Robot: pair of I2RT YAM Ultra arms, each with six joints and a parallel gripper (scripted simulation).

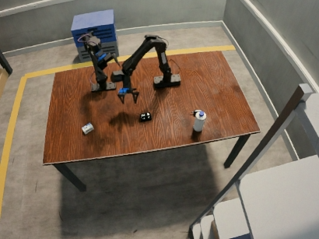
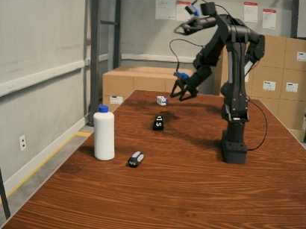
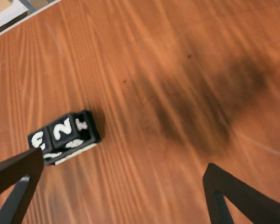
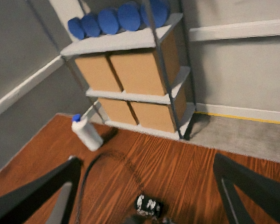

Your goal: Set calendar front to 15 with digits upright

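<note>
My left gripper is now 100 mm to the right of the black calendar tray, 100 mm above it and 50 mm short of it. Also, from my left hand: white bottle: 450 mm to the left, 160 mm ahead, 30 mm below.
</note>
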